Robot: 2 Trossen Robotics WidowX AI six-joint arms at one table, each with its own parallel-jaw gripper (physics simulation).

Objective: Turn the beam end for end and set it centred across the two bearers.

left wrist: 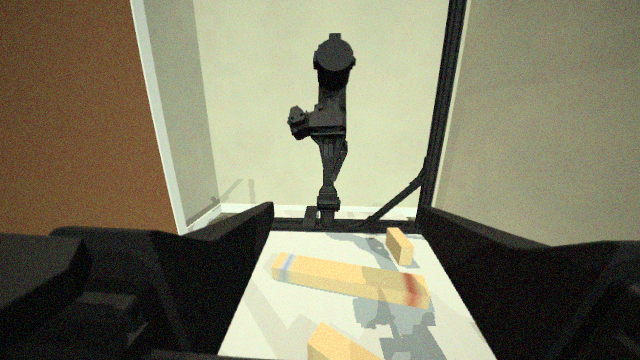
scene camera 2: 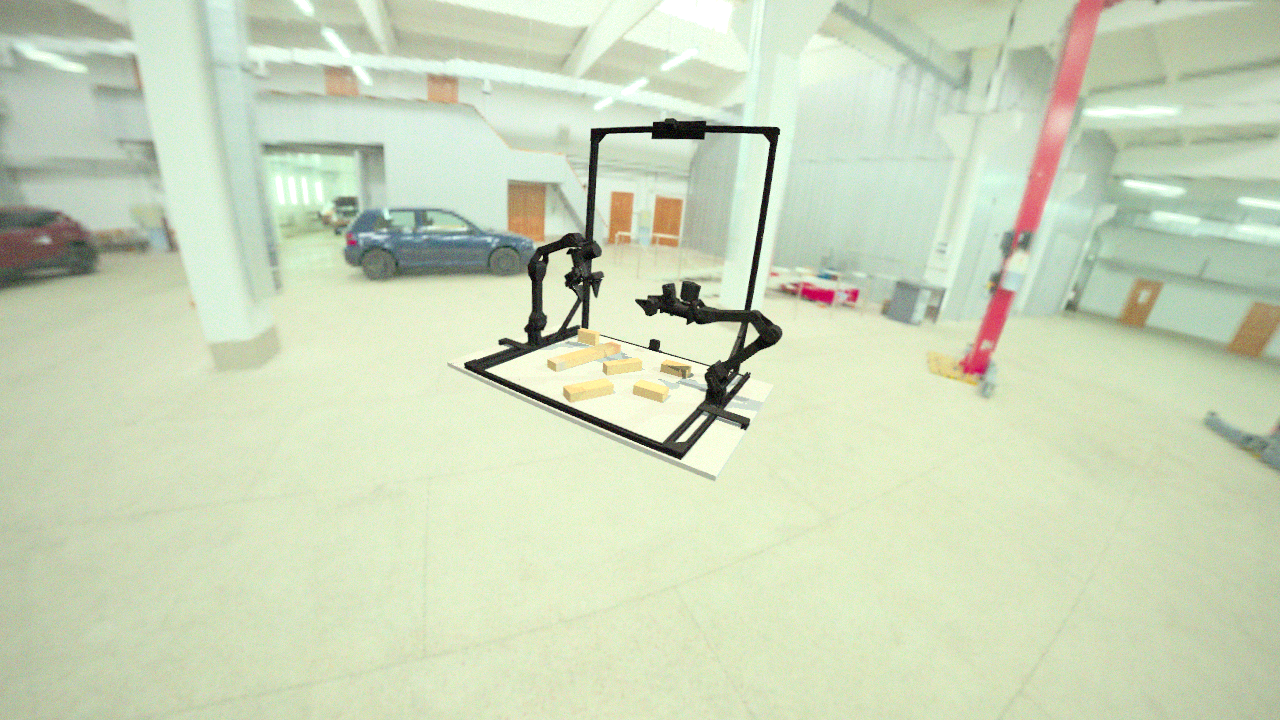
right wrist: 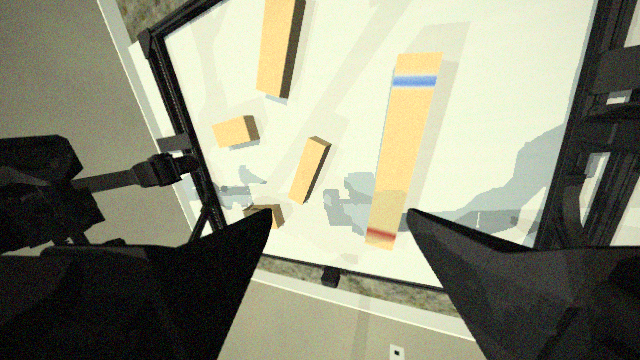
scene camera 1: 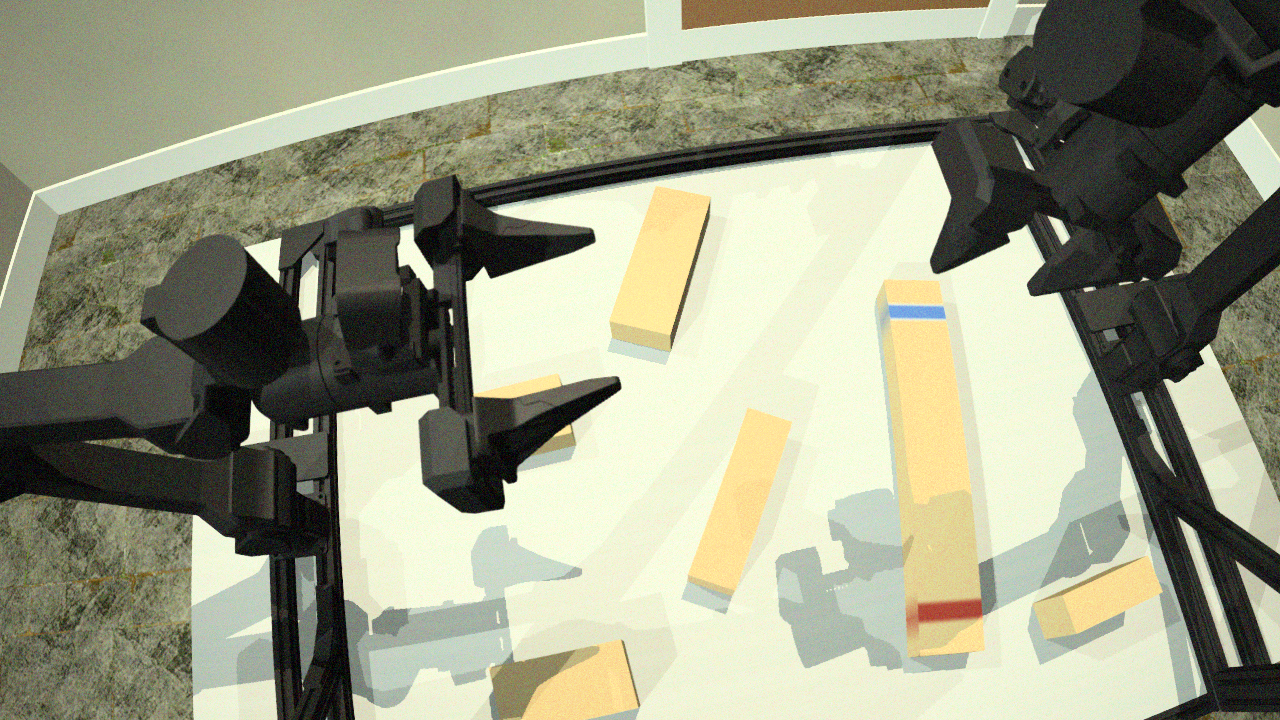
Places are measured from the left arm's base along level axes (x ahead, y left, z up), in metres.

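Where they show: left gripper, fingertip midpoint: (left wrist: 345, 210) (scene camera 2: 641, 298) (right wrist: 84, 225) (scene camera 1: 607, 304); right gripper, fingertip midpoint: (left wrist: 330, 179) (scene camera 2: 588, 299) (right wrist: 339, 214) (scene camera 1: 984, 279); left arm's base, link origin: (scene camera 2: 714, 401) (right wrist: 192, 162) (scene camera 1: 300, 526); right arm's base, link origin: (left wrist: 327, 223) (scene camera 2: 534, 343) (right wrist: 616, 127) (scene camera 1: 1129, 365).
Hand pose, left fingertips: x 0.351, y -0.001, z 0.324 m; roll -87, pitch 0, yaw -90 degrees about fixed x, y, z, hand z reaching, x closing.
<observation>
Things, the pixels of their top centre, and the offset from my left fingertips.
- beam, top centre: (scene camera 1: 936, 452) (right wrist: 394, 170) (left wrist: 345, 271) (scene camera 2: 586, 351) 0.283 m ahead, 0.044 m right, 0.305 m down
- large block, top centre: (scene camera 1: 662, 255) (right wrist: 273, 45) (scene camera 2: 588, 385) 0.065 m ahead, 0.223 m left, 0.305 m down
- slim middle block, top centre: (scene camera 1: 742, 496) (right wrist: 304, 174) (scene camera 2: 623, 361) 0.088 m ahead, 0.045 m right, 0.299 m down
- small block, top centre: (scene camera 1: 504, 417) (right wrist: 230, 133) (scene camera 2: 651, 386) 0.118 m back, 0.075 m left, 0.305 m down
The beam (scene camera 1: 930, 402) (scene camera 2: 572, 359) (left wrist: 340, 272) (right wrist: 406, 135) is a long tan block lying flat, with its blue band at the far end and its red band at the near end in scene camera 1. Several plain tan blocks lie apart from it; which two are the bearers I cannot tell. Among them are a large block (scene camera 1: 660, 268) (right wrist: 277, 50) and a slim middle block (scene camera 1: 739, 501) (right wrist: 310, 170). My left gripper (scene camera 1: 606, 310) is open and empty, raised left of the large block. My right gripper (scene camera 1: 984, 280) (right wrist: 339, 214) is open and empty, raised beyond the blue end.
A small block (scene camera 1: 562, 437) (right wrist: 234, 131) is partly hidden by the left gripper in scene camera 1. Another block (scene camera 1: 568, 685) lies at the near edge, and a small one (scene camera 1: 1099, 598) (left wrist: 400, 246) lies right of the red end. A black frame (scene camera 1: 716, 155) borders the white table.
</observation>
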